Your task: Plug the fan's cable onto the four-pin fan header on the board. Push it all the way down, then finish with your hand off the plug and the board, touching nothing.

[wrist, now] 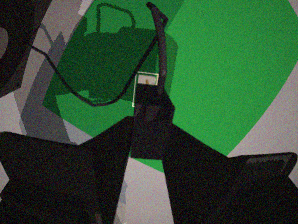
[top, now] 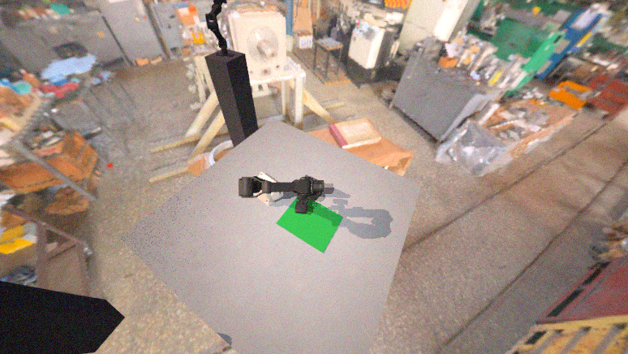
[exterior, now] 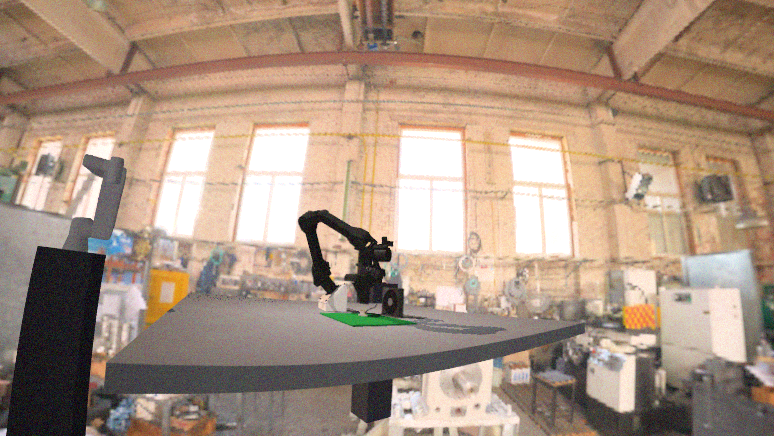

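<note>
The flat green board is 7 cm ahead of my gripper tip, 3 cm to the right of it and 8 cm below it. Round my gripper tip: dark plug 1 cm ahead, 1 cm above; black fan 15 cm to the left.
</note>
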